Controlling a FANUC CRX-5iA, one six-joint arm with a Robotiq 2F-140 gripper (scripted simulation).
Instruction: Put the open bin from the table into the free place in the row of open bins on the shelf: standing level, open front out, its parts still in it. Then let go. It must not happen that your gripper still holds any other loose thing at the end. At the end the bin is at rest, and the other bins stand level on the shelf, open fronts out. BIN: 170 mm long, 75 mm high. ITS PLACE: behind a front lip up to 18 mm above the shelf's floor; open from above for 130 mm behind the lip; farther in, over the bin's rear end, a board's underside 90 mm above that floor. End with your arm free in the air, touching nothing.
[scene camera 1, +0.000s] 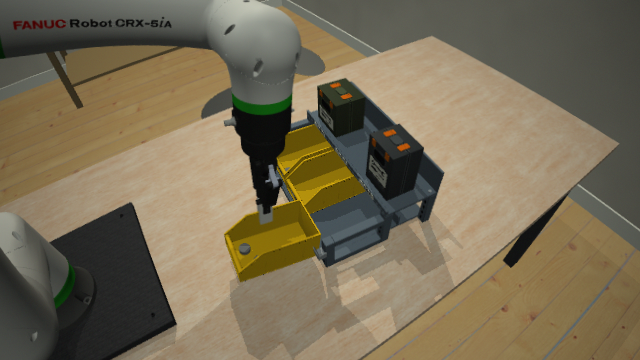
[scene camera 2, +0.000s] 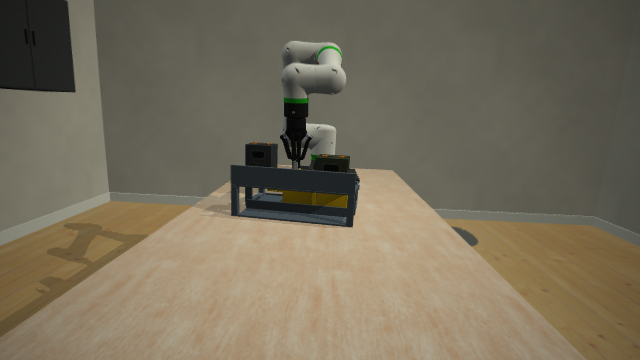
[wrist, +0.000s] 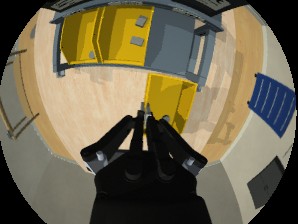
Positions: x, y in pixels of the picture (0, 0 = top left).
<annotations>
gripper: scene camera 1; scene camera 2; wrist 144, 107
same spot on gripper: (scene camera 2: 295, 156) = (scene camera 1: 259, 197)
</annotations>
